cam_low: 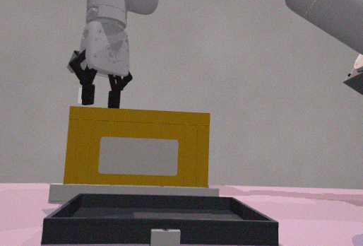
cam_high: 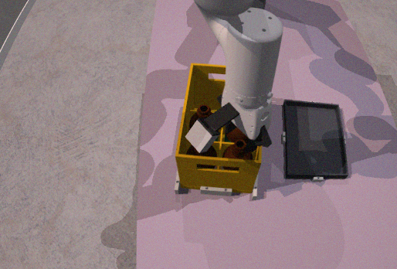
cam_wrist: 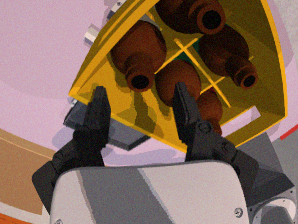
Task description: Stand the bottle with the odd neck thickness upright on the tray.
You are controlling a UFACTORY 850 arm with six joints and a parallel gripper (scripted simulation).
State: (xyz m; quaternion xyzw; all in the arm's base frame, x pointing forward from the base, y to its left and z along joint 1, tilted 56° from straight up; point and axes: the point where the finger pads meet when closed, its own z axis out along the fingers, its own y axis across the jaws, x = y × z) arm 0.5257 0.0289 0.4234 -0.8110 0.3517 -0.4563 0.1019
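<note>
Right now my hand is 90 mm past the yellow crate, 30 mm to the left of it and 120 mm above it. Round my hand: tray 80 mm behind, 250 mm to the left, 190 mm below; then bottle 170 mm behind, 30 mm to the left, 110 mm below.
</note>
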